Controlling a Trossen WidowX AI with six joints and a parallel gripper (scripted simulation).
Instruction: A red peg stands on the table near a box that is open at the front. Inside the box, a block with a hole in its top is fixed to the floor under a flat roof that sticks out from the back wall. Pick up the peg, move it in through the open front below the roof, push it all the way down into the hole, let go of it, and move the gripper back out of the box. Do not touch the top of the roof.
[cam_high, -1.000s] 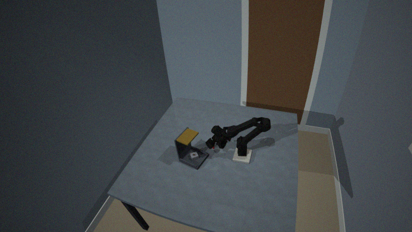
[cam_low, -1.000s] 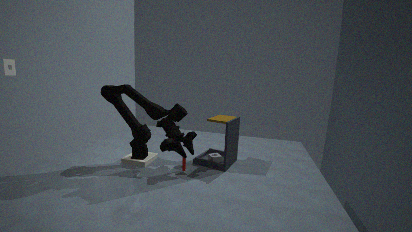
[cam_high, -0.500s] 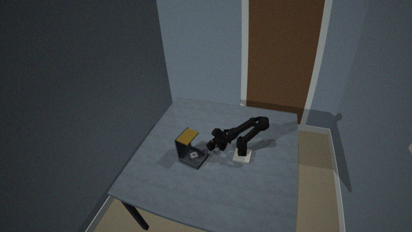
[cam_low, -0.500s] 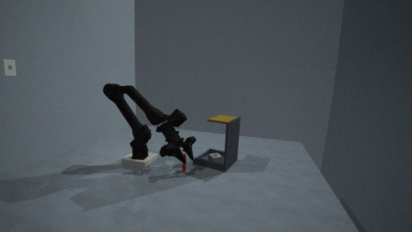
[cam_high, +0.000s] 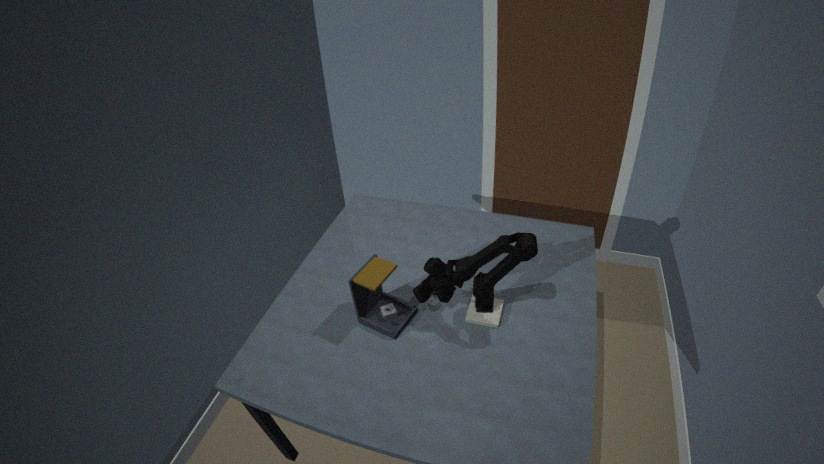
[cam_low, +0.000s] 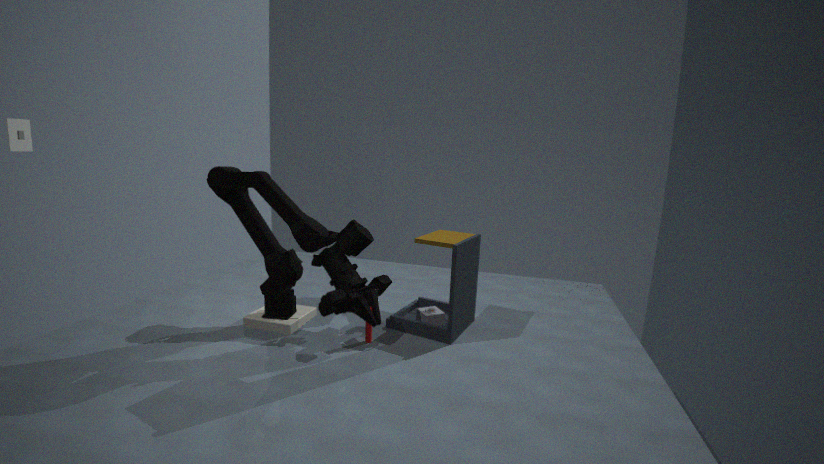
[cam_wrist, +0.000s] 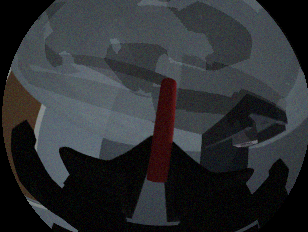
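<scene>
Right now my gripper tip is 19 cm short of the dark back wall, 10 cm to the right of it and 7 cm below it. Also, from my gripper tip: red peg 2 cm behind, 1 cm to the left, 1 cm below; yellow roof 14 cm ahead, 12 cm to the left, 18 cm above.
</scene>
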